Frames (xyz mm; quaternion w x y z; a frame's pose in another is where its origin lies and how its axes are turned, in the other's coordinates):
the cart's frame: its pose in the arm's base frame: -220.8 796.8 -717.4 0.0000 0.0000 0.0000 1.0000
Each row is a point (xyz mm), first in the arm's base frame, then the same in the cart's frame.
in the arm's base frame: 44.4 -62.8 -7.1
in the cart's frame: -265.2 859.6 710.3
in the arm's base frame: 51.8 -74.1 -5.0
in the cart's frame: -272.6 870.9 712.4
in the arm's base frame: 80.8 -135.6 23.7
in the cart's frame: -301.6 932.4 741.1
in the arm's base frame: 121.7 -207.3 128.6
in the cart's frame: -342.5 1004.1 846.0
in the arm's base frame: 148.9 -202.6 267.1
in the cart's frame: -369.7 999.4 984.5
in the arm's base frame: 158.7 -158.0 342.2
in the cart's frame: -379.5 954.8 1059.6
